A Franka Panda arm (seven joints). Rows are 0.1 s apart.
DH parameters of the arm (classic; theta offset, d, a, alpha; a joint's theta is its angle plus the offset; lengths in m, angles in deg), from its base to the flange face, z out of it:
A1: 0 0.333 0 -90
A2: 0 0 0 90
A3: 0 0.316 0.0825 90
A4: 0 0 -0.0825 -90
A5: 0 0.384 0 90
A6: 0 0 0.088 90
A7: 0 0.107 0 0
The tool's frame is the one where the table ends.
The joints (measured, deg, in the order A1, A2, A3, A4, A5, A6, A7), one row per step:
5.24 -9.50 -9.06 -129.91 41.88 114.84 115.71
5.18 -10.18 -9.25 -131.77 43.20 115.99 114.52
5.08 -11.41 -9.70 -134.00 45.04 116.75 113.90
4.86 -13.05 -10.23 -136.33 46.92 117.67 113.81
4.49 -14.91 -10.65 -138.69 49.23 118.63 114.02
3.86 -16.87 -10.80 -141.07 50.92 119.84 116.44
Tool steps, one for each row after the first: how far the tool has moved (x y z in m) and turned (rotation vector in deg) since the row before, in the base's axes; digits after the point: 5 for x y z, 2 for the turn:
-0.00614 -0.00227 -0.00734 0.81 -0.42 -0.65
-0.00910 -0.00366 -0.00580 1.54 0.01 -1.45
-0.01002 -0.00539 -0.00333 1.60 -0.04 -2.19
-0.01038 -0.00530 -0.00186 1.97 -0.06 -2.73
-0.01070 -0.00575 -0.00182 1.63 1.31 -4.11

